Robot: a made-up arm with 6 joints.
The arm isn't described. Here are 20 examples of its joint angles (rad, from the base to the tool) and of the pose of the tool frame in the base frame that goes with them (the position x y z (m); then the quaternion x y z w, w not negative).
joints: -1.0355 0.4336 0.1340 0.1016 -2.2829 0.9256
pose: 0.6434 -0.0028 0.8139 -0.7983 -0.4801 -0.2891 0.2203
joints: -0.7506 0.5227 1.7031 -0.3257 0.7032 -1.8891
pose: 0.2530 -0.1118 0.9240 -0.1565 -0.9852 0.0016 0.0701
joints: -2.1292 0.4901 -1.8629 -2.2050 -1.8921 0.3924
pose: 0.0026 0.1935 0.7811 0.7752 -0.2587 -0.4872 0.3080
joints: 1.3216 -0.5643 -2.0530 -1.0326 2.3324 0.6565
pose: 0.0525 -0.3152 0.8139 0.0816 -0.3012 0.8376 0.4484
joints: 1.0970 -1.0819 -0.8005 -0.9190 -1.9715 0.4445
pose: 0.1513 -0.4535 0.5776 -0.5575 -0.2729 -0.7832 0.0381
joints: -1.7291 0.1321 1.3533 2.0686 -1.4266 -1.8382
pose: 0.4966 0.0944 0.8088 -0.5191 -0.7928 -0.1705 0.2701
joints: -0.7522 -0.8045 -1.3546 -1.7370 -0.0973 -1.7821
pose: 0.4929 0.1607 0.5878 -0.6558 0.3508 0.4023 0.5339
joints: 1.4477 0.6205 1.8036 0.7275 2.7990 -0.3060
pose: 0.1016 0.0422 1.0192 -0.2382 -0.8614 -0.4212 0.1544
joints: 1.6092 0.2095 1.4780 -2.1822 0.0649 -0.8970
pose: -0.1080 0.0303 0.9399 -0.4515 0.1403 -0.0601 0.8791
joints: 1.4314 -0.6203 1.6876 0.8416 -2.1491 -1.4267
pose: -0.2615 -0.0549 0.7218 -0.6659 0.5275 0.0171 0.5272
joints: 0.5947 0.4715 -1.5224 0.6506 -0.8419 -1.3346
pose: 0.3793 -0.2339 0.7145 -0.0459 -0.7998 -0.4002 0.4450
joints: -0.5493 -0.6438 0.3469 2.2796 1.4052 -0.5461
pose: 0.4773 -0.2832 0.4479 -0.1755 -0.2606 0.9396 0.1357
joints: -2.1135 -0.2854 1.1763 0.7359 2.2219 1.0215
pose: 0.5360 0.2953 0.7389 0.6467 0.4219 0.4333 0.4648
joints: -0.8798 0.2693 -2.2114 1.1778 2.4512 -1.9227
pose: 0.3483 0.2044 0.7285 -0.3871 0.7612 -0.2517 0.4554
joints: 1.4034 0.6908 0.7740 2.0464 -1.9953 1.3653
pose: -0.1172 -0.0832 0.9439 -0.3361 -0.5315 0.6840 0.3698
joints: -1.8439 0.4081 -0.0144 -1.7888 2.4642 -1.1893
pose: 0.4188 0.3012 0.8139 0.1943 0.0829 0.7011 0.6811
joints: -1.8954 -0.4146 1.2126 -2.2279 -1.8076 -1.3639
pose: 0.5740 0.2106 0.6238 -0.5795 0.2672 -0.2289 0.7351
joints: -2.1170 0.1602 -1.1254 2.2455 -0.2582 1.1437
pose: 0.0426 0.3795 0.6842 -0.3381 0.7240 0.5613 0.2156
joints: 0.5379 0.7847 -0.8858 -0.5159 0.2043 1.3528
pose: 0.3847 -0.2849 0.7195 -0.4274 0.1573 0.2716 0.8478
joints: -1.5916 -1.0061 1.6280 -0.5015 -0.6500 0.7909
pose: 0.5625 0.0575 0.4361 -0.6290 -0.1921 0.4990 0.5644
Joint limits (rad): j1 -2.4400..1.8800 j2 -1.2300..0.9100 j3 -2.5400..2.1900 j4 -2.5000..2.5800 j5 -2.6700..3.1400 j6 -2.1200..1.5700
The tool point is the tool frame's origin. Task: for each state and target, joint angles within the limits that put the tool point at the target. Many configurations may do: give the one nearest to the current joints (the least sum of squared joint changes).
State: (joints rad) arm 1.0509 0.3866 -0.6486 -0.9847 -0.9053 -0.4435
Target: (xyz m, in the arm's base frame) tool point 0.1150 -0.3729 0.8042
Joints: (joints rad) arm 1.1149 0.8023 -0.5926 -0.9586 -0.7536 -0.4236
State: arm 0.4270 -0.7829 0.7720 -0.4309 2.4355 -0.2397
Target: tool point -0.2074 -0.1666 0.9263
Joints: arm 1.2851 -0.0331 1.3132 -0.3171 2.4411 -0.3353
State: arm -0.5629 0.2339 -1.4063 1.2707 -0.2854 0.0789
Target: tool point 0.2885 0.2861 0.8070
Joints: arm -1.2327 -0.0321 -1.9525 1.1961 -0.1116 0.2055
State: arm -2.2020 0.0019 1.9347 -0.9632 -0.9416 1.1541
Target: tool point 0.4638 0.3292 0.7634
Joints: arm -2.3467 -0.2190 1.6277 -0.8793 -1.0683 1.2945
